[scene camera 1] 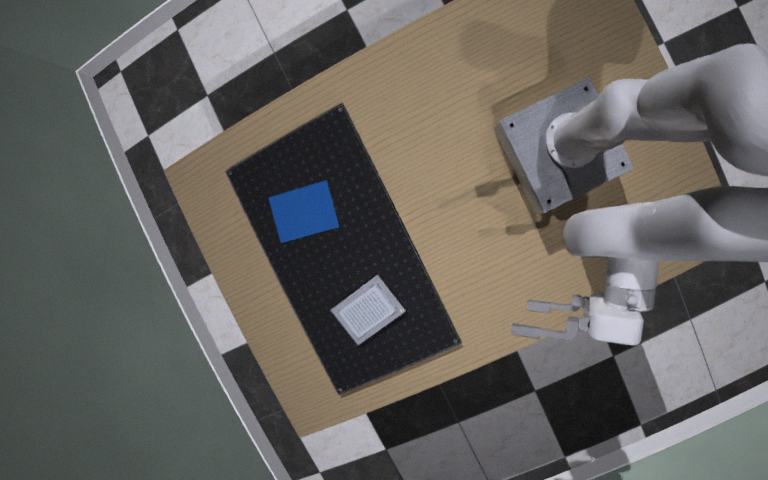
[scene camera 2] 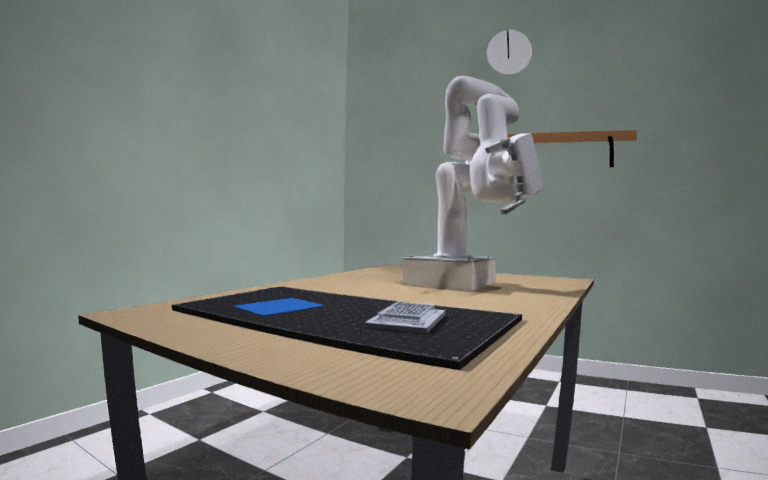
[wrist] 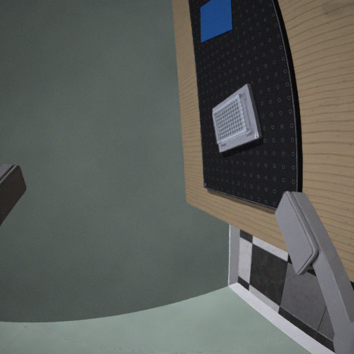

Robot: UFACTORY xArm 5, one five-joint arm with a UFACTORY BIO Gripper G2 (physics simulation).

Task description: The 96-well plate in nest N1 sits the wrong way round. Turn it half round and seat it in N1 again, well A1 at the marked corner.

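Observation:
The pale 96-well plate lies flat in the light grey nest on the black perforated board. A small mark shows at the nest's lower right corner in the wrist view. The lettering at well A1 is too small to read. My gripper is open and empty, its fingers wide apart. It is high up and well away from the nest, to its right in scene camera 1.
The black board lies on the wooden table. A flat blue rectangle lies on the same board, apart from the nest. The arm's grey base block stands on the table.

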